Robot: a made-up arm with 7 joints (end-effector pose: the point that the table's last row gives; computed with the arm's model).
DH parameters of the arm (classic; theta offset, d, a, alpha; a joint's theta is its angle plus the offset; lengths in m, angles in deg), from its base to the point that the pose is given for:
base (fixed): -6.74 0 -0.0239 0
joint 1: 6.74 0.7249 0.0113 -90
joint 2: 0 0.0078 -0.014 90
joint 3: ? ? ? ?
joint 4: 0 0.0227 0.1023 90
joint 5: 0 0.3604 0.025 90
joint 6: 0 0.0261 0.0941 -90
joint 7: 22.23 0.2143 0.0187 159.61
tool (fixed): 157.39 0.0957 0 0
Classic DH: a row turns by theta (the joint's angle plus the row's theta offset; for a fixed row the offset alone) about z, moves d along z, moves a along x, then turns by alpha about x.
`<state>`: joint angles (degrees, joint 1 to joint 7).
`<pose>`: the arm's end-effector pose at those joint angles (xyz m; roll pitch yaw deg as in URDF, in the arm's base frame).
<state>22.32 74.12 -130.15 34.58 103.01 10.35 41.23</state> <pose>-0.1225 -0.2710 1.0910 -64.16 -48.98 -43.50</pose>
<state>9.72 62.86 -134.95 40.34 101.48 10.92 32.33</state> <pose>-0.2295 -0.2479 1.1058 -60.13 -47.17 -56.53</pose>
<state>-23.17 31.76 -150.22 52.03 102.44 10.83 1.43</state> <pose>-0.4706 0.0599 1.0591 -50.99 -40.87 -98.00</pose>
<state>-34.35 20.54 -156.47 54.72 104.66 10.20 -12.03</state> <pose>-0.4741 0.2268 0.9967 -46.39 -36.12 -115.38</pose>
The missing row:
joint 3: 0 0.2641 0.0587 90
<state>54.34 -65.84 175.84 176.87 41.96 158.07 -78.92</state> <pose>-0.2482 -0.4400 0.9280 -32.85 -1.92 116.08</pose>
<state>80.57 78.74 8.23 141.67 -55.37 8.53 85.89</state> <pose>-0.0100 0.8141 0.6738 -39.51 12.95 168.00</pose>
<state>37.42 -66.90 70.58 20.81 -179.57 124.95 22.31</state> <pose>-0.1873 0.3811 0.8919 -116.61 -56.54 -53.60</pose>
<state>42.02 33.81 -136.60 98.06 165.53 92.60 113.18</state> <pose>0.2067 -0.2410 1.3613 168.90 -53.12 -102.87</pose>
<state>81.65 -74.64 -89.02 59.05 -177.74 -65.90 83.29</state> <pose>0.2340 -0.0650 0.7115 -59.33 51.62 -176.89</pose>
